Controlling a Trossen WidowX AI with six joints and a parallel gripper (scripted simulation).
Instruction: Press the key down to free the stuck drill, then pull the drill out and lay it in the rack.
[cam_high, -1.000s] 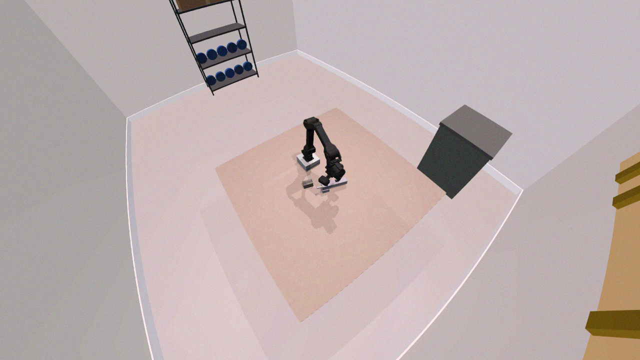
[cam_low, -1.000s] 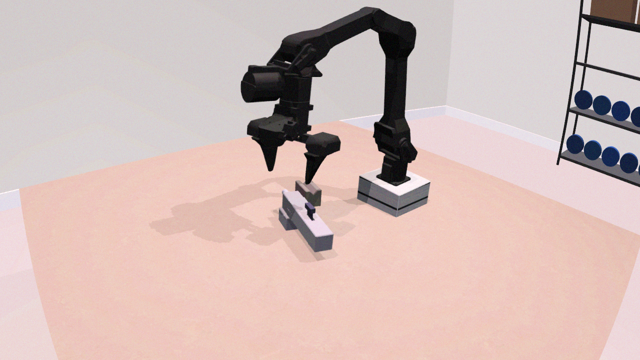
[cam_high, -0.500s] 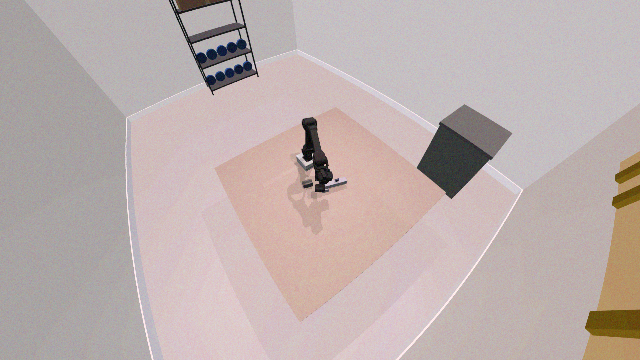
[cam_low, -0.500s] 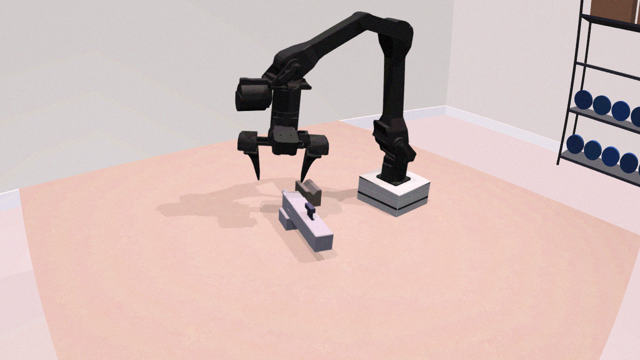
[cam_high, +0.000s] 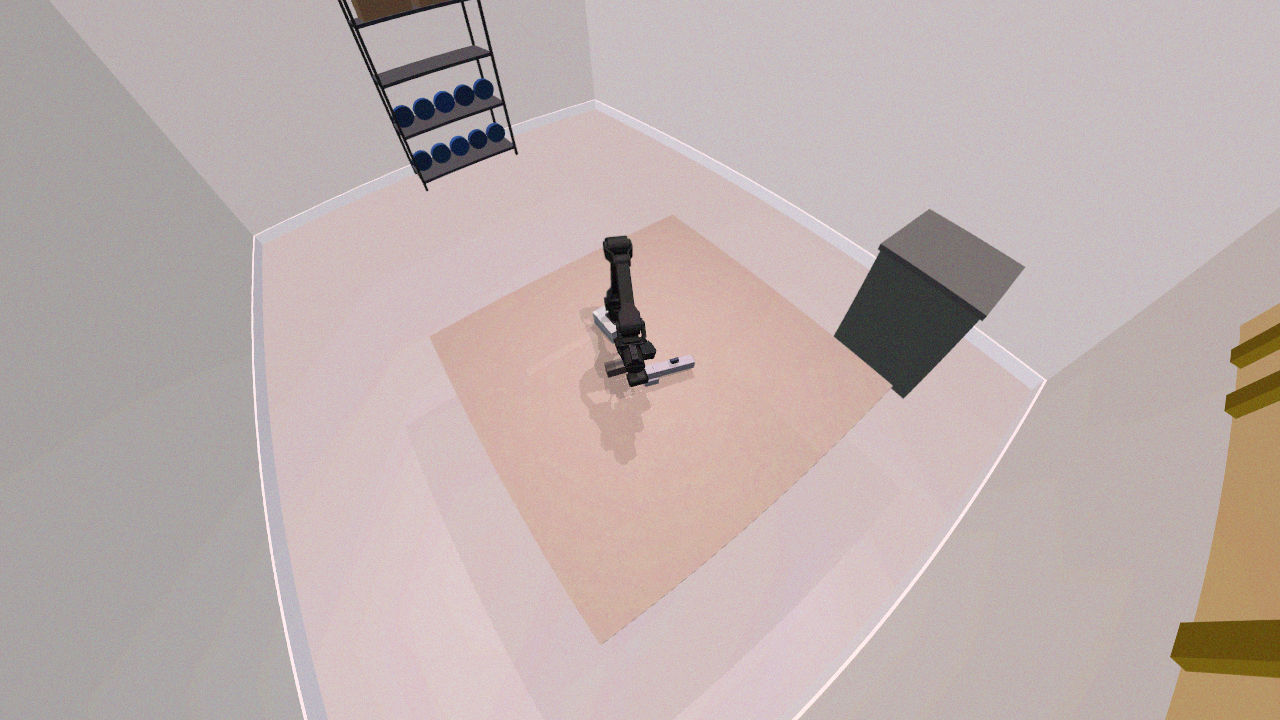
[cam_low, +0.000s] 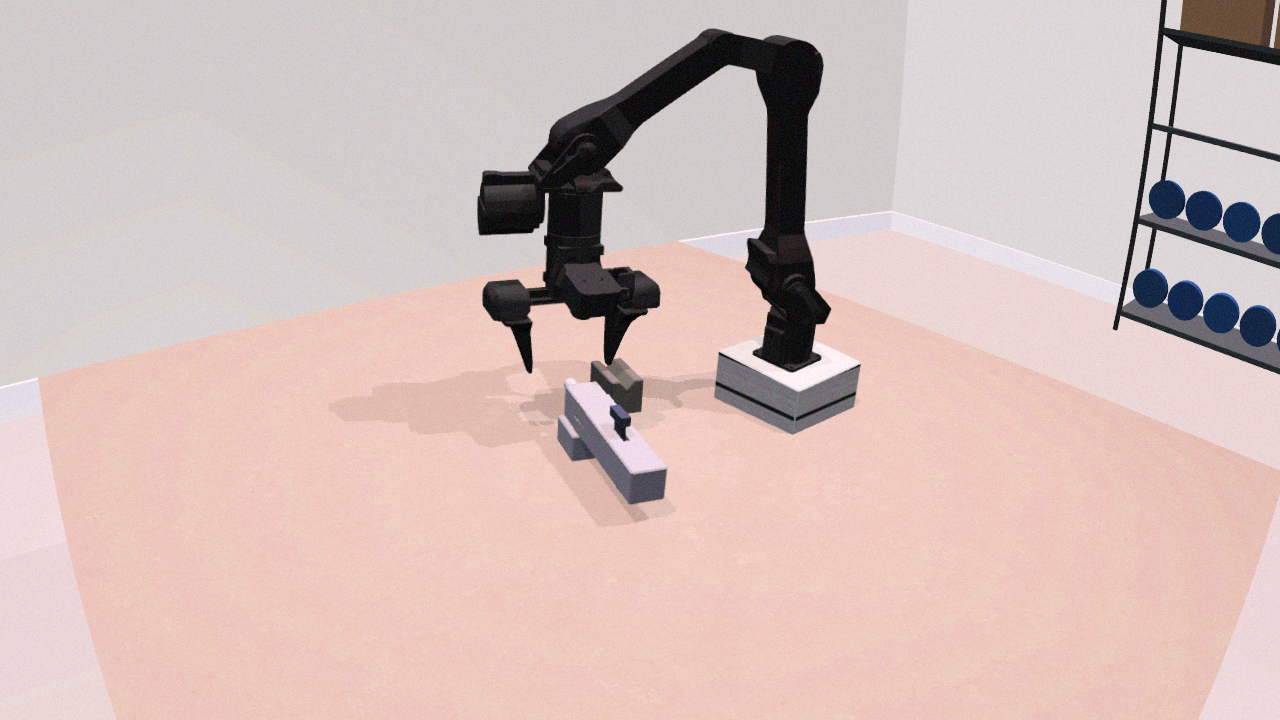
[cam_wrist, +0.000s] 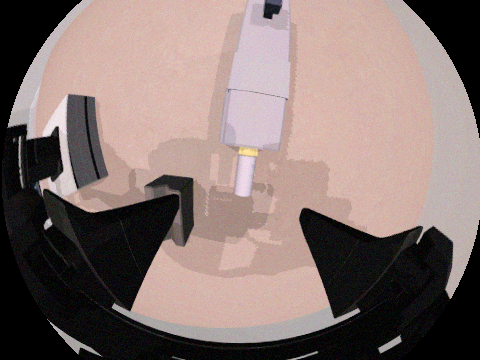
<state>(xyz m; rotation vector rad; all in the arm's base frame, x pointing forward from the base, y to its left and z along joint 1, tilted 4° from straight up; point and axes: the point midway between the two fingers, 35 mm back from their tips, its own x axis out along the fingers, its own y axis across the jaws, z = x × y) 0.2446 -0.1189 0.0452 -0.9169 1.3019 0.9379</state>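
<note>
My gripper tip is now 6 cm to the right of the drill, 2 cm short of it and 2 cm above it. From my gripper tip the other things lie so: dark key 14 cm to the left, 5 cm ahead, 2 cm below; then dark rack 8 cm behind, 5 cm below, 1 cm to the right.
</note>
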